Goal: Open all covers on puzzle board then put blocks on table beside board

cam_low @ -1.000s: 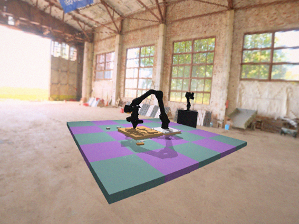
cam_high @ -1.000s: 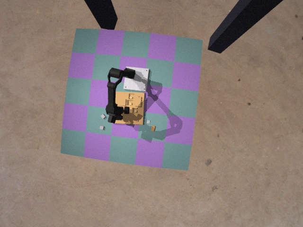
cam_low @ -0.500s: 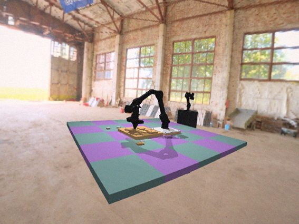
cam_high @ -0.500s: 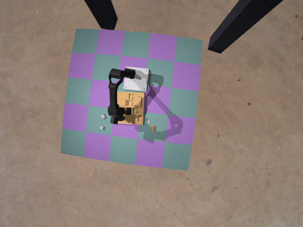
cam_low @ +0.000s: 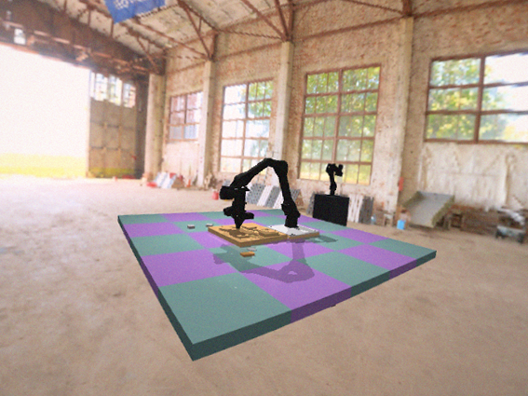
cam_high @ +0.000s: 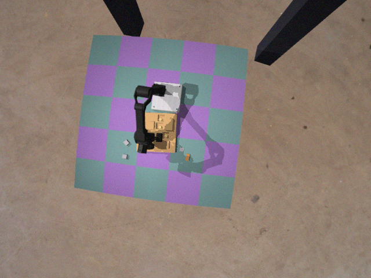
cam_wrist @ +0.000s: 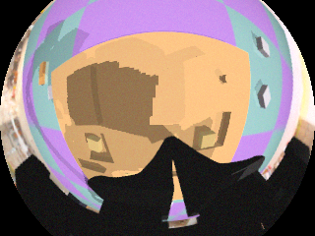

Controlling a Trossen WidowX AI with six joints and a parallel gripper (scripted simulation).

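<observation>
My gripper tip is 40 mm to the right of the orange puzzle board and 40 mm past it. The rest, counted from my gripper tip: orange block: 300 mm to the left, 80 mm ahead, 20 mm below.
</observation>
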